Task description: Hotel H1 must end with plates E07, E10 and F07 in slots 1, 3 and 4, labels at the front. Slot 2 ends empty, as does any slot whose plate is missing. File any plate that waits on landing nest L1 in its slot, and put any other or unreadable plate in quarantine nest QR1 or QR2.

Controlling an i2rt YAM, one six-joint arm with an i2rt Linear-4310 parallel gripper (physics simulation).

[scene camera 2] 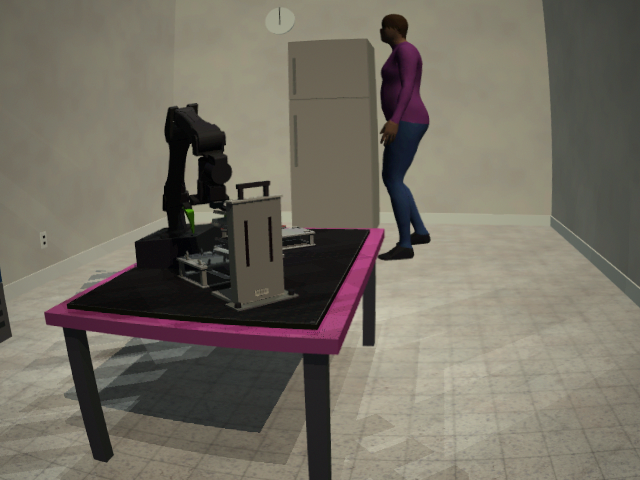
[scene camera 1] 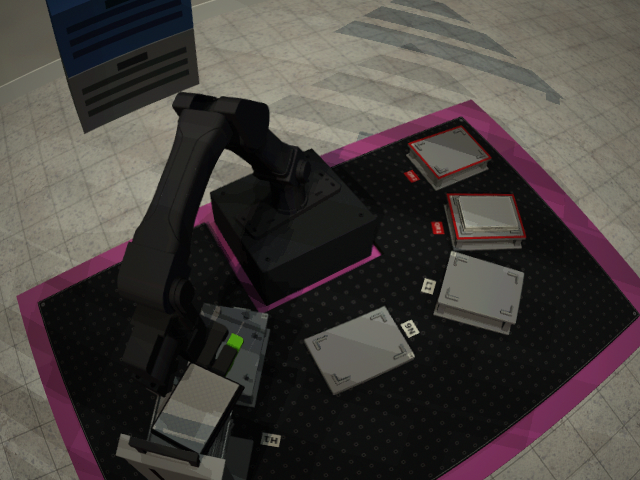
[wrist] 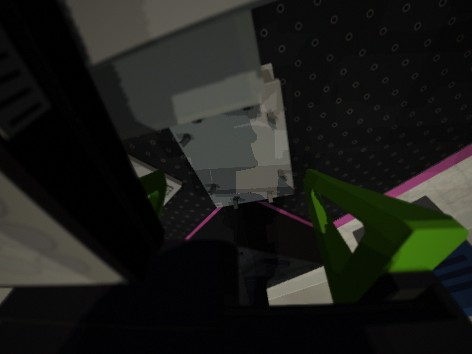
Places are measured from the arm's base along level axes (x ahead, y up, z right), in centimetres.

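Pixels of known places: gripper, fingertip midpoint: (scene camera 2: 209, 231) (scene camera 1: 203, 354) (wrist: 235, 177); arm's base, origin of the base link: (scene camera 2: 178, 231) (scene camera 1: 289, 204) (wrist: 250, 275).
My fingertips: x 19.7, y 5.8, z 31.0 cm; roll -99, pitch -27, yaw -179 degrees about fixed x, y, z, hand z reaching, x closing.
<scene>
For each thing: its middle in the pictures, then the offset to it from my fingertips. "*": a spot on its surface instead.
- Hotel H1, body centre: (scene camera 1: 190, 453) (scene camera 2: 246, 240) dx +12.6, dy -0.4, dz +11.4 cm
- pale-topped plate, body centre: (scene camera 1: 196, 409) dx +10.4, dy +7.6, dz +6.8 cm
- Landing nest L1, body centre: (scene camera 1: 481, 292) (scene camera 2: 287, 237) dx +15.3, dy -12.3, dz -50.5 cm
- Quarantine nest QR1, surface spot: (scene camera 1: 519, 219) * dx +8.8, dy -11.1, dz -70.5 cm
- QR2, body centre: (scene camera 1: 449, 155) dx -14.7, dy -12.8, dz -72.4 cm
- Nest N6, body centre: (scene camera 1: 360, 349) (wrist: 133, 193) dx +8.8, dy -14.2, dz -25.3 cm
- handle, surface spot: (scene camera 1: 162, 448) (scene camera 2: 252, 182) * dx +15.3, dy +14.3, dz +14.2 cm
Hotel H1 (scene camera 1: 210, 466) (scene camera 2: 258, 281) stands at the table's near left end; its back panel hides its slots in scene camera 2. A pale-topped plate (scene camera 1: 199, 400) (wrist: 37, 225) lies tilted at the hotel's upper part, close by the gripper; no code is readable. My gripper (wrist: 235, 177) is open, its green fingers wide apart. In the wrist view the plate's dark side covers part of the left finger, and no plate shows gripped between the fingertips. Landing nest L1 (scene camera 1: 480, 289) holds no plate. Quarantine nest QR1 (scene camera 1: 519, 219) holds a plate (scene camera 1: 488, 212). QR2 (scene camera 1: 449, 152) is empty.
A grey metal stand with small posts (scene camera 1: 248, 356) (scene camera 2: 199, 262) (wrist: 225, 145) is beside the hotel, under the gripper. Nest N6 (scene camera 1: 361, 351) lies flat mid-table, without a plate. The arm's black base box (scene camera 1: 315, 248) is behind. A handle (scene camera 1: 162, 448) (scene camera 2: 253, 184) tops the hotel.
</scene>
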